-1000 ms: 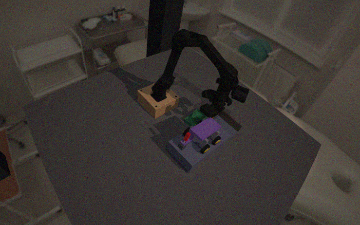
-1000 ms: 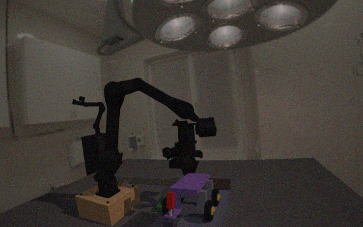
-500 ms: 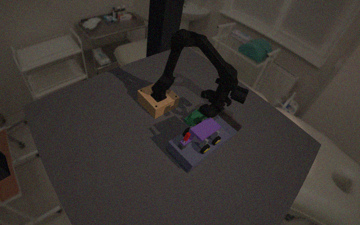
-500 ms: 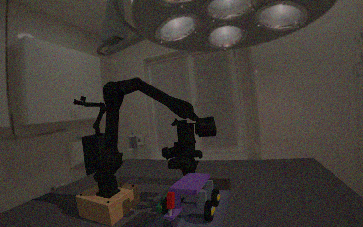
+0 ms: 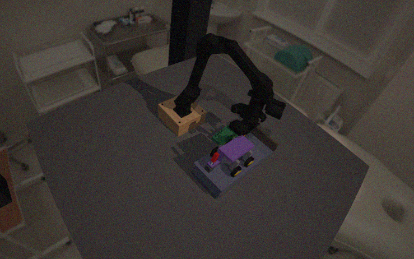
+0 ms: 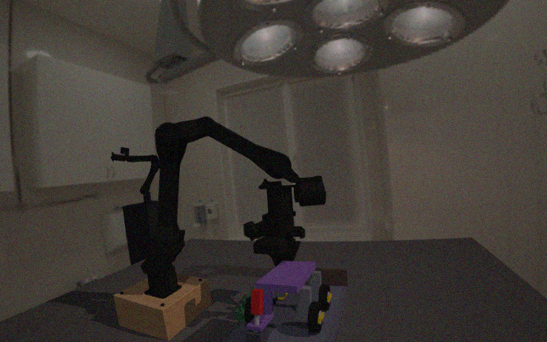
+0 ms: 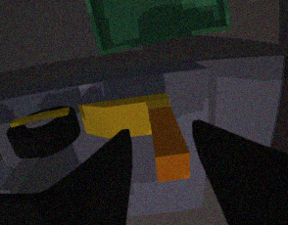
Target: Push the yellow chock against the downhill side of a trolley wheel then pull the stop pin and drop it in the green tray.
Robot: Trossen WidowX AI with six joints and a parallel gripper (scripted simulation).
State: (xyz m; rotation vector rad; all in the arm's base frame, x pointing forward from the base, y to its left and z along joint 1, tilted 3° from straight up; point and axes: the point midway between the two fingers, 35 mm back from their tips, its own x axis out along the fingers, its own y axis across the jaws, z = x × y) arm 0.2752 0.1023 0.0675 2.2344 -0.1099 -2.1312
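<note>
My gripper tip is now 2 cm to the left of the yellow chock and 1 cm above it. Round my gripper tip: purple trolley: 12 cm to the right, 5 cm ahead, 2 cm above; then green tray: 10 cm below, 8 cm behind, 1 cm to the left; then ramp: 11 cm to the right, 5 cm below, 5 cm ahead.
</note>
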